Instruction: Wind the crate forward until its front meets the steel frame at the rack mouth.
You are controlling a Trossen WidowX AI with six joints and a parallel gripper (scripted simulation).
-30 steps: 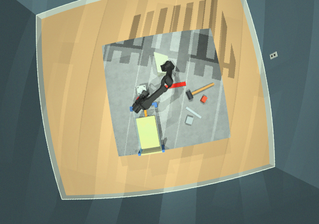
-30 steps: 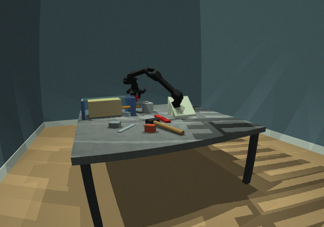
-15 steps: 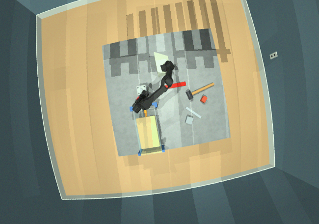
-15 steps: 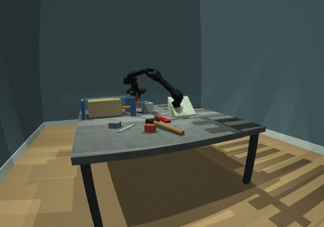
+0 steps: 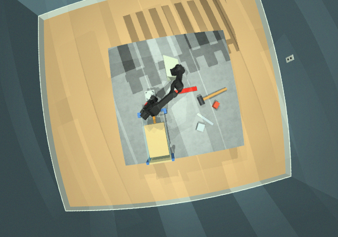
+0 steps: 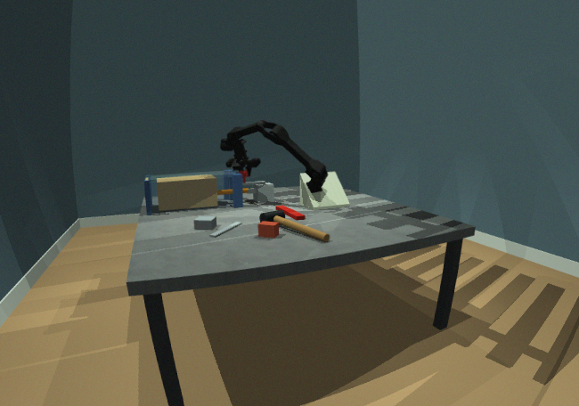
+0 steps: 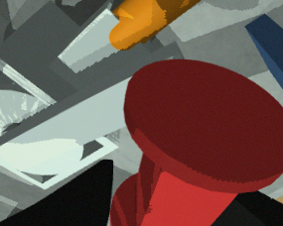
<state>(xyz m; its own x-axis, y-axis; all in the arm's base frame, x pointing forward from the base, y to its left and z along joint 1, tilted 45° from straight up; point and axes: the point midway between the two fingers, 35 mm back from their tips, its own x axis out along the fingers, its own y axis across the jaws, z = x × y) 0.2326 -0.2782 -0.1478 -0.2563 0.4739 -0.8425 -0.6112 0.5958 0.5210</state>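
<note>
My gripper tip is now 20 mm short of the red spool-shaped handle grip and 10 mm to the right of it. Also, from my gripper tip: clear-panelled cubby 320 mm ahead, 10 mm to the right, 20 mm below; winch handle 20 mm behind, 20 mm to the left, 30 mm below; grey winch 100 mm behind, 30 mm to the left, 100 mm below.
</note>
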